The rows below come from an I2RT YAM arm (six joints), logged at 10 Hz.
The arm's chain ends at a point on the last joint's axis. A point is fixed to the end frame.
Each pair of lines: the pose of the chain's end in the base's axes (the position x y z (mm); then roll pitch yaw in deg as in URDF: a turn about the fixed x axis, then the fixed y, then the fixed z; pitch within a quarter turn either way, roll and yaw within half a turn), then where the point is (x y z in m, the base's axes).
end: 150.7 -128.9 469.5 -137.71 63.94 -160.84
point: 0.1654 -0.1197 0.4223
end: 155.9 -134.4 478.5 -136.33 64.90 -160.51
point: 0.1717 -0.1257 0.4315
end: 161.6 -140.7 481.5 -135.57 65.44 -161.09
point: 0.1780 -0.1324 0.4347
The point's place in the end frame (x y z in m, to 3 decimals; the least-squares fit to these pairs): 0.035 0.027 0.024
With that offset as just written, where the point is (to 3 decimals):
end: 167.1 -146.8 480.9 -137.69 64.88 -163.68
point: 0.183 -0.138 0.434
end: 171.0 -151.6 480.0 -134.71 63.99 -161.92
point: 0.187 -0.144 0.433
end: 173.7 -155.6 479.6 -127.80 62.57 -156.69
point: 0.189 -0.152 0.432
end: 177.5 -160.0 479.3 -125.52 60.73 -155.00
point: 0.192 -0.157 0.431
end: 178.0 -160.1 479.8 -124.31 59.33 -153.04
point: 0.192 -0.158 0.431
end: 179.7 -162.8 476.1 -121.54 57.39 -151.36
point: 0.192 -0.163 0.427
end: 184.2 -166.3 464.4 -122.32 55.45 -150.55
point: 0.195 -0.167 0.415
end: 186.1 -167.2 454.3 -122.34 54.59 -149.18
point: 0.197 -0.168 0.405
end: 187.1 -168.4 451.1 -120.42 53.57 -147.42
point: 0.197 -0.170 0.402
